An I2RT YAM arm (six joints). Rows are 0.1 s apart.
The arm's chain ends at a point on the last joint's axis. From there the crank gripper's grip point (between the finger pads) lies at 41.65 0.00 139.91 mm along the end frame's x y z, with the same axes.
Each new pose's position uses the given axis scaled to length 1; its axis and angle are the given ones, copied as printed.
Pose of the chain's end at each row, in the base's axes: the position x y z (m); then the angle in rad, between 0 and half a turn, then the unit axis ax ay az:
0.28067 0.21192 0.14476 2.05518 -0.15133 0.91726 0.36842
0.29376 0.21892 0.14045 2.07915 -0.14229 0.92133 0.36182
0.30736 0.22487 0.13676 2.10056 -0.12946 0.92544 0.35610
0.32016 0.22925 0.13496 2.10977 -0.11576 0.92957 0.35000
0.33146 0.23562 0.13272 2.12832 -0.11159 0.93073 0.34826
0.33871 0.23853 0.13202 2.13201 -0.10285 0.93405 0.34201
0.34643 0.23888 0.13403 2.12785 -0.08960 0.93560 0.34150
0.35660 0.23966 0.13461 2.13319 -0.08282 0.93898 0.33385
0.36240 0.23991 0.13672 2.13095 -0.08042 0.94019 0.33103
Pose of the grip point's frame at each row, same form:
0.36481 0.30506 0.07023 2.05518 -0.15133 0.91726 0.36842
0.37663 0.31070 0.06287 2.07915 -0.14229 0.92133 0.36182
0.38938 0.31519 0.05661 2.10056 -0.12946 0.92544 0.35610
0.40267 0.31776 0.05330 2.10977 -0.11576 0.92957 0.35000
0.41240 0.32391 0.04927 2.12832 -0.11159 0.93073 0.34826
0.42032 0.32512 0.04745 2.13201 -0.10285 0.93405 0.34201
0.42949 0.32459 0.04998 2.12785 -0.08960 0.93560 0.34150
0.44004 0.32350 0.04907 2.13319 -0.08282 0.93898 0.33385
0.44642 0.32298 0.05099 2.13095 -0.08042 0.94019 0.33103

